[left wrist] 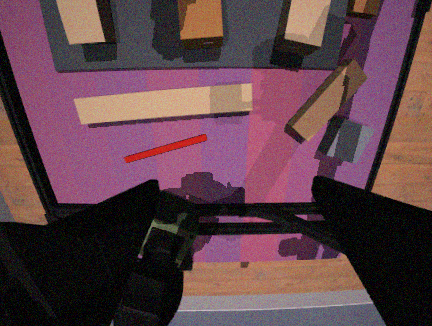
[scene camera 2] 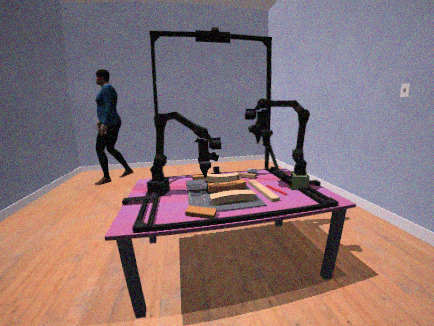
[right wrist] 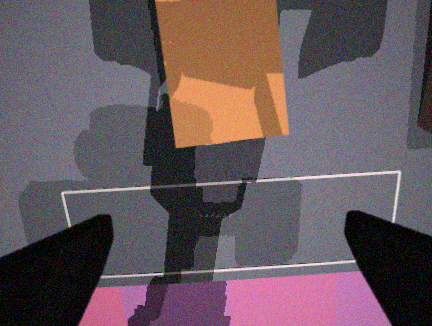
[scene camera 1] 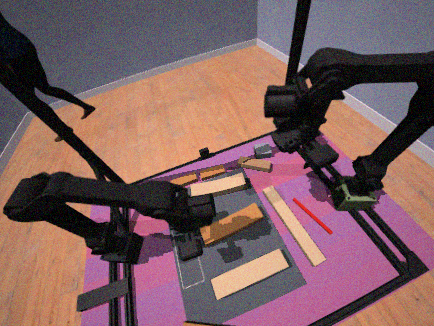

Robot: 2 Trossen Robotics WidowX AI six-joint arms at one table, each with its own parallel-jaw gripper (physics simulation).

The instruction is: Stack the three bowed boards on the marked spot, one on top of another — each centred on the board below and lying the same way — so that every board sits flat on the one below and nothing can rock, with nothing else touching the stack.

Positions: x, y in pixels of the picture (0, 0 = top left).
Scene:
my left gripper: open, holds nothing
my right gripper: open, holds nothing
a long pale plank (scene camera 1: 304, 241): on the table

